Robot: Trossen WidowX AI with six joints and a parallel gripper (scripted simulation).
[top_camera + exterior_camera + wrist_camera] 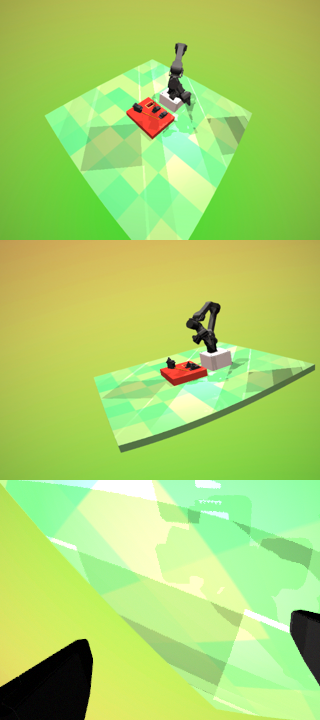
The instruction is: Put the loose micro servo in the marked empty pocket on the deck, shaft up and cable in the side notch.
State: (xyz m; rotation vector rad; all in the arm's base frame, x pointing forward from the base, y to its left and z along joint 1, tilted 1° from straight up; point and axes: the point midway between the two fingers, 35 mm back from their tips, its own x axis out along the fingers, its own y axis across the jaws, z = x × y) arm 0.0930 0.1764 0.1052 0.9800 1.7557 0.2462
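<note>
Right now my gripper tip is 210 mm short of the red deck, 190 mm to the left of it and 160 mm above it.
</note>
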